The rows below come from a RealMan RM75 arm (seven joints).
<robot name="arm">
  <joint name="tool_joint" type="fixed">
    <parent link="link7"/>
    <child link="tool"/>
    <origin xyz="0 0 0" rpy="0 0 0"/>
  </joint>
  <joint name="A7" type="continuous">
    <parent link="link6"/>
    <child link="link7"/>
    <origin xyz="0 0 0.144" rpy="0 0 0"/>
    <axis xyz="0 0 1"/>
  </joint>
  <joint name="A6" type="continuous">
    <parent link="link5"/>
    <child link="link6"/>
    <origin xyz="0 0 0" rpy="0 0 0"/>
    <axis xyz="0 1 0"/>
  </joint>
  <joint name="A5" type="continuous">
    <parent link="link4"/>
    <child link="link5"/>
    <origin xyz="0 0 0.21" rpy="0 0 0"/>
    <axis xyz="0 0 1"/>
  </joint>
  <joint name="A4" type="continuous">
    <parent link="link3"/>
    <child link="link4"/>
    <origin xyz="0 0 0" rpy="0 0 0"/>
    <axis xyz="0 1 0"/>
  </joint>
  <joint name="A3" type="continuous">
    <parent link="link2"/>
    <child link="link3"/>
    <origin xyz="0 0 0.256" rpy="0 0 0"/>
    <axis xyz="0 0 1"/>
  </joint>
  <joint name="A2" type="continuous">
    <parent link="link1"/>
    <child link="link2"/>
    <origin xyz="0 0 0" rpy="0 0 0"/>
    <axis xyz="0 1 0"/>
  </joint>
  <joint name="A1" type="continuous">
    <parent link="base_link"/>
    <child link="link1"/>
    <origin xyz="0 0 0.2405" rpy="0 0 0"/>
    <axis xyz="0 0 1"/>
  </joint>
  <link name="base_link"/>
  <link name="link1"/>
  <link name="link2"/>
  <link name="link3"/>
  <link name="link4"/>
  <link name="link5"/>
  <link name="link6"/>
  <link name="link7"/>
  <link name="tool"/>
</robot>
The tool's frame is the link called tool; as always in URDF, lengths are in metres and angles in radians. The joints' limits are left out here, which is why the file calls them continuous.
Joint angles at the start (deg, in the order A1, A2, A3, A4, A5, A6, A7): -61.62, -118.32, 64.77, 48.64, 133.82, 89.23, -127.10
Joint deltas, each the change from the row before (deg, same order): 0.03, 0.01, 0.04, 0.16, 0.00, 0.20, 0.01; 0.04, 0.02, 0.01, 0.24, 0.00, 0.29, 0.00; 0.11, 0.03, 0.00, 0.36, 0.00, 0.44, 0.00; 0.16, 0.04, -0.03, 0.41, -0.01, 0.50, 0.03; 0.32, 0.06, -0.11, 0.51, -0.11, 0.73, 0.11; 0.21, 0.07, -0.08, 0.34, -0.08, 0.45, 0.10; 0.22, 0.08, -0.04, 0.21, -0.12, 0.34, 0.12; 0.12, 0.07, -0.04, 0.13, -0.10, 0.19, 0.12; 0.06, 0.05, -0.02, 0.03, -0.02, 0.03, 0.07; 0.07, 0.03, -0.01, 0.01, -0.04, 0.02, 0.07; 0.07, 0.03, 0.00, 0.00, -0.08, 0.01, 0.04; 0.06, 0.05, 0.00, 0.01, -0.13, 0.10, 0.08; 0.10, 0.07, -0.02, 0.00, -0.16, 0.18, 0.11
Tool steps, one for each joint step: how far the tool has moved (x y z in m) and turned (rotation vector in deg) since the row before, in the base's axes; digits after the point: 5 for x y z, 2 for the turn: 0.00016, -0.00038, 0.00035, -0.11, 0.06, -0.10; 0.00028, -0.00044, 0.00065, -0.13, 0.05, -0.12; 0.00006, -0.00072, 0.00101, -0.19, 0.06, -0.13; -0.00016, -0.00081, 0.00125, -0.20, 0.05, -0.12; -0.00089, -0.00136, 0.00175, -0.35, -0.06, -0.06; -0.00060, -0.00069, 0.00138, -0.17, -0.04, -0.07; -0.00096, -0.00061, 0.00107, -0.16, -0.05, -0.01; -0.00045, -0.00022, 0.00082, -0.07, -0.07, -0.06; -0.00040, 0.00009, 0.00044, 0.03, -0.01, -0.02; -0.00044, -0.00002, 0.00023, 0.00, -0.03, 0.00; -0.00037, -0.00005, 0.00018, -0.01, -0.06, 0.03; -0.00025, -0.00020, 0.00033, -0.09, -0.08, -0.02; -0.00057, -0.00037, 0.00048, -0.16, -0.09, 0.02
